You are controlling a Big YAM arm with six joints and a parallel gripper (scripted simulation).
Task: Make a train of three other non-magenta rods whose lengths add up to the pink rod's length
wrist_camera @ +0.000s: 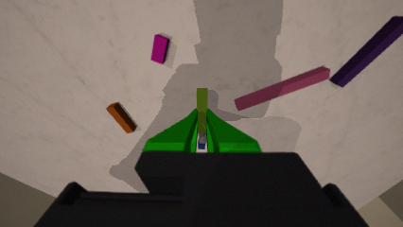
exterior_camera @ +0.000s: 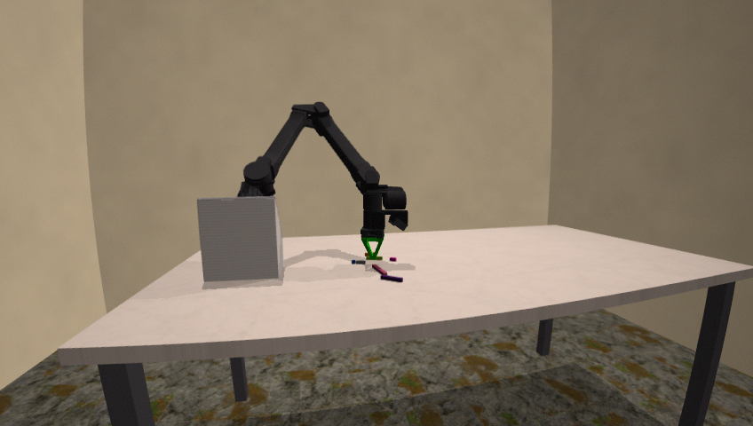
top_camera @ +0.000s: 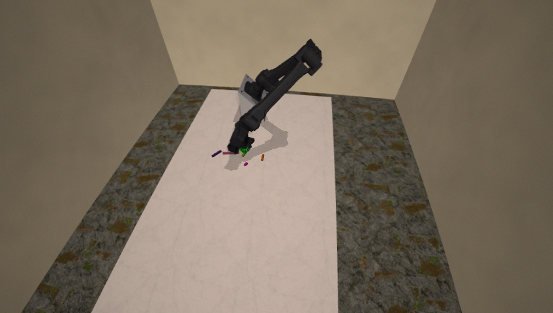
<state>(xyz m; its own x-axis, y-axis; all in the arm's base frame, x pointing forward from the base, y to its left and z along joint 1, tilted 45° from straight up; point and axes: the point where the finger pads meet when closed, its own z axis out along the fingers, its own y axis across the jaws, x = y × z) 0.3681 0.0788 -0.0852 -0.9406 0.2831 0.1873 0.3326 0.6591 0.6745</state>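
Now: hand right at the lime rod. Round my hand: magenta rod: 70 mm ahead, 10 mm to the left, 20 mm below; then blue rod: 60 mm behind, 20 mm to the left, 20 mm below; then grey rod: 40 mm behind, 10 mm to the left, 20 mm below.
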